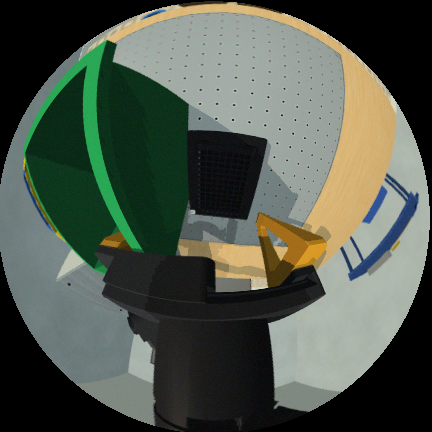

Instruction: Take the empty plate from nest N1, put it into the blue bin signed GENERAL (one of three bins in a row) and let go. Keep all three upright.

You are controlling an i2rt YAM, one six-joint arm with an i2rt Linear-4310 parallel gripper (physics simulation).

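Frame: origin at the arm's base, x left, y up, z ahead, level; metres.
Where they show: gripper, fingertip midpoint: (213,217).
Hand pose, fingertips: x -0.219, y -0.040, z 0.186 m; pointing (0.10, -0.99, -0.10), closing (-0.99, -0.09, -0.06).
Note:
Things, the pixels of their centre, and the offset from my fingertips. "pt": a spot on its surface instead. Level surfaces: height alone.
- tall green bin, body centre: (127,175) dx +0.100, dy -0.015, dz +0.051 m
- yellow bin's edge, surface spot: (61,235) pt dx +0.151, dy +0.081, dz +0.044 m
- grey perforated board, surface height: dy -0.109 m
A black rectangular piece with a grid of small wells (222,175) lies flat on the perforated board, right of the green bin; I cannot tell plate from nest in its dark shape, and no N1 label is readable. My gripper (213,217) is open, above and on the near side of the black piece. Its right finger stands clear; its left finger is mostly hidden by the green bin's wall. Of the blue bin (33,201), a thin sliver shows at the far left, beyond the green bin; its GENERAL sign does not show.
The tall green bin (90,115) fills the left side, very close to my left finger. A yellow bin's edge (61,235) shows behind it. The grey perforated board (280,85) has a wooden border (367,125). A blue frame (410,205) stands beyond the right edge.

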